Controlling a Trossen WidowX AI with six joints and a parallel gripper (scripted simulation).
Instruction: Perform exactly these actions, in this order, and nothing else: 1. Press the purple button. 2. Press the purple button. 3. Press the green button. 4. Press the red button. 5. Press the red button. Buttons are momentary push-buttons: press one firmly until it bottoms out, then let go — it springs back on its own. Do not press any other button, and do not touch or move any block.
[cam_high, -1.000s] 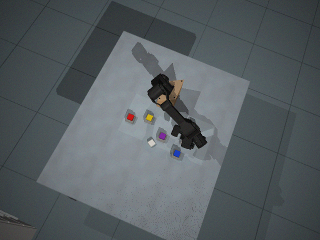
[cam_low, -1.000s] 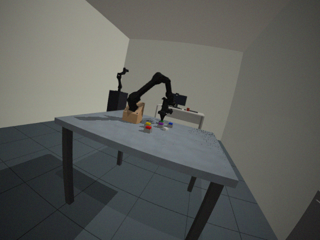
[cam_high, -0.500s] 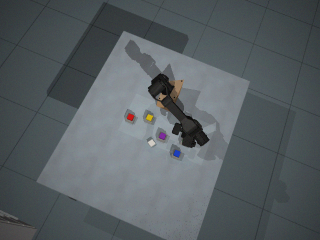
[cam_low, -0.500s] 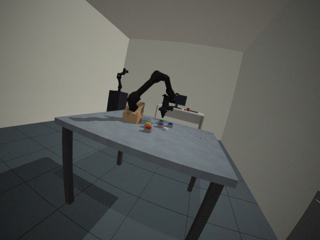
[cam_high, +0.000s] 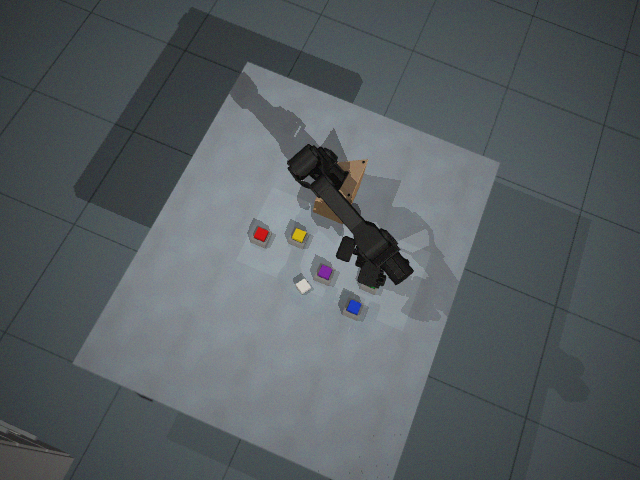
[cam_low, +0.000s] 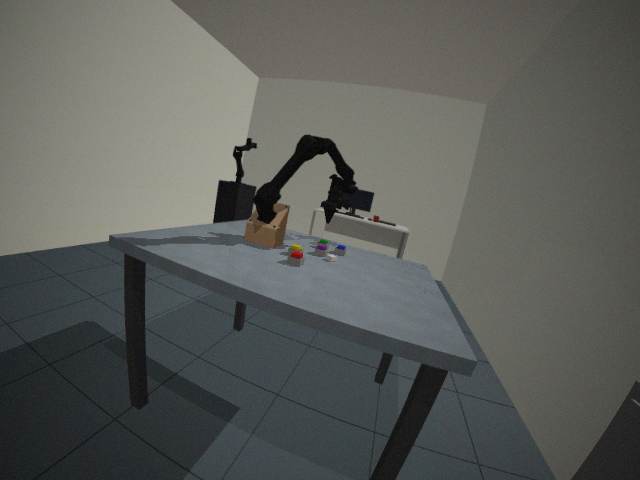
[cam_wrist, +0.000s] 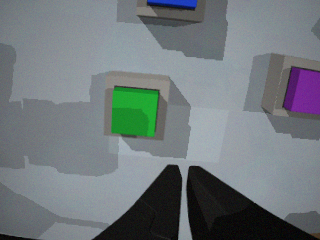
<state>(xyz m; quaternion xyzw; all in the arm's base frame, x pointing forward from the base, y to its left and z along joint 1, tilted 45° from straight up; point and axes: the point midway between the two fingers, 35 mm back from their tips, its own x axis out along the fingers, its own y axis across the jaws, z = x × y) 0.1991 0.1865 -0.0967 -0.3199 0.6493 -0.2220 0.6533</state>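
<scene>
Now: gripper tip 32 cm to the left of the red button, 9 cm above it and 2 cm short of it. Round my gripper tip: blue button 9 cm below, 9 cm ahead, 2 cm to the left; green button 9 cm below, 3 cm to the left, 1 cm behind; purple button 10 cm to the right, 9 cm below, 3 cm ahead.
</scene>
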